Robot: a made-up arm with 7 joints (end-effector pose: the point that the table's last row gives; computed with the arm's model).
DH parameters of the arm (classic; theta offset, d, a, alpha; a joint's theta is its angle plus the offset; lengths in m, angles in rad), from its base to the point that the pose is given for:
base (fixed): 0 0 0 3.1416
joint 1: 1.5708 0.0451 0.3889 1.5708
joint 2: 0 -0.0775 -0.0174 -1.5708
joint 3: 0 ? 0.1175 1.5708
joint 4: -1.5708 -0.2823 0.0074 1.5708
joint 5: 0 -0.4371 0.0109 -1.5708
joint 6: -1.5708 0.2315 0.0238 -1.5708
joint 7: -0.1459 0 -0.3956 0
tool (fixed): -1.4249 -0.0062 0 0
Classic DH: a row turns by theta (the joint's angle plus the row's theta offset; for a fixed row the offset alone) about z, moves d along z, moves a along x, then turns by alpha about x.
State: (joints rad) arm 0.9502 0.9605 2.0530 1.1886 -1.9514 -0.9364 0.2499
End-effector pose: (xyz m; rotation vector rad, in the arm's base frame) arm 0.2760 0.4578 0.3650 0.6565 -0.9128 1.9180
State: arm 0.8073 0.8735 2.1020 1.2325 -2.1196 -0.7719 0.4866
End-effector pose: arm 0.2850 0.5246 0.2923 0.9651 -0.8267 2.0748
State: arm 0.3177 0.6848 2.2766 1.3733 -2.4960 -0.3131 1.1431
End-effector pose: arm 0.2210 0.6085 0.1842 1.9076 -0.8727 2.2322
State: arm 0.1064 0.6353 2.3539 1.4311 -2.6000 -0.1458 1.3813
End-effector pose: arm 0.2108 0.5994 0.1719 -2.0816 0.9087 -1.9958
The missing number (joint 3, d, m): -0.0728
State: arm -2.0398 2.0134 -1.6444 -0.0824 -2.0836 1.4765 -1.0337
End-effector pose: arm 0.1486 0.6276 -0.1201 -1.5486 -0.4071 0.2850
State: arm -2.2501 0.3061 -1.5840 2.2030 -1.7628 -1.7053 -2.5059
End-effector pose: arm 0.2504 0.0026 -0.3998 -0.5256 -0.4030 -0.2774
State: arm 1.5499 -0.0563 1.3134 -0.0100 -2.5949 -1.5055 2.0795
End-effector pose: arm 0.1946 0.7916 0.4500 0.9292 -1.9827 2.0003
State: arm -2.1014 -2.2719 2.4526 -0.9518 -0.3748 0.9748 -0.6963
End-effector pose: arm 0.5498 0.0308 -0.8186 1.9108 -1.6058 -0.4664
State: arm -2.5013 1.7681 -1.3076 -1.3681 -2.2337 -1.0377 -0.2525
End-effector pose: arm 0.4468 0.7974 -0.7842 1.9168 0.0293 -0.9488
